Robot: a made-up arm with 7 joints.
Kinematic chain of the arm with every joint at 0, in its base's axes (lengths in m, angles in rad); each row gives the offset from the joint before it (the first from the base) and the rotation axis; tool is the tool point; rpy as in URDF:
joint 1: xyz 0 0 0.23 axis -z
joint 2: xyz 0 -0.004 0.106 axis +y
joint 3: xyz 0 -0.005 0.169 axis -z
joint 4: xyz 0 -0.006 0.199 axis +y
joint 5: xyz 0 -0.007 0.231 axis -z
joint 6: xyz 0 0 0.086 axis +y
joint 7: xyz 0 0 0.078 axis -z
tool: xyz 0 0 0 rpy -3.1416 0 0
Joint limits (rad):
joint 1: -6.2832..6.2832
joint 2: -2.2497..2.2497
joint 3: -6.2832..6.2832
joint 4: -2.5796..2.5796
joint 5: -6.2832..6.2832
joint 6: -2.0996..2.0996
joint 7: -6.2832..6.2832
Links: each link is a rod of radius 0.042 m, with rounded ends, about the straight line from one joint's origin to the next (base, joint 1, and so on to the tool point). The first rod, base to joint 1, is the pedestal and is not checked.
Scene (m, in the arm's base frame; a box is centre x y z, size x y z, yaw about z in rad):
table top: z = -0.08
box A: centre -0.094 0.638 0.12 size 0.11 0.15 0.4 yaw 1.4
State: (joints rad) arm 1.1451 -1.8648 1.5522 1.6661 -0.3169 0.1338 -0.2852
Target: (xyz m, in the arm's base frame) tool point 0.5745 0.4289 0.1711
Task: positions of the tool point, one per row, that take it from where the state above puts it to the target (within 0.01 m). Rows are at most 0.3 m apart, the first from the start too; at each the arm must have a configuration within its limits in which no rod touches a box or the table.
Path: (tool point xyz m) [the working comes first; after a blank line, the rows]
Joints at the target: 2.8121 -1.7908 1.5588 0.5750 -0.3123 -0.0636 -0.2852
Straight joint move there: touches box A.

1: -0.4523 0.3375 0.2911
2: -0.3109 0.5283 0.3629
3: -0.0940 0.6380 0.4513
4: 0.1495 0.6705 0.3662
5: 0.3877 0.5967 0.2705
6: 0.5745 0.4289 0.1711

